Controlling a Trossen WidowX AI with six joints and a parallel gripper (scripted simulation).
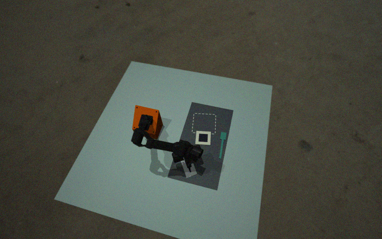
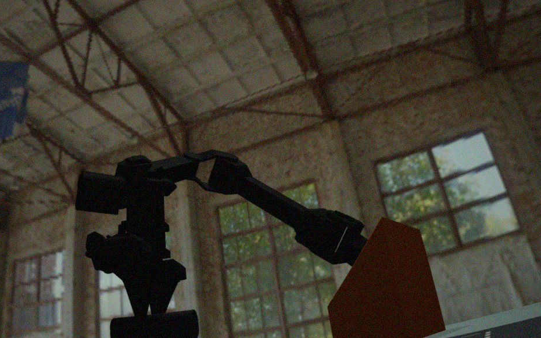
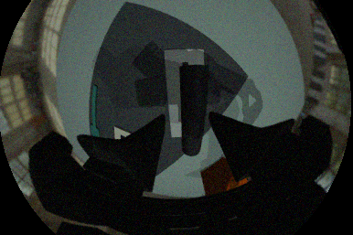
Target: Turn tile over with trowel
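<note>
Now: gripper tip 20 mm to the left of the small trowel and 40 mm above it. Also, from my gripper tip: tile 60 mm ahead, 210 mm to the left, 70 mm below; teal spatula-like tool 200 mm ahead, 200 mm to the left, 70 mm below; dark mat 70 mm ahead, 180 mm to the left, 100 mm below.
</note>
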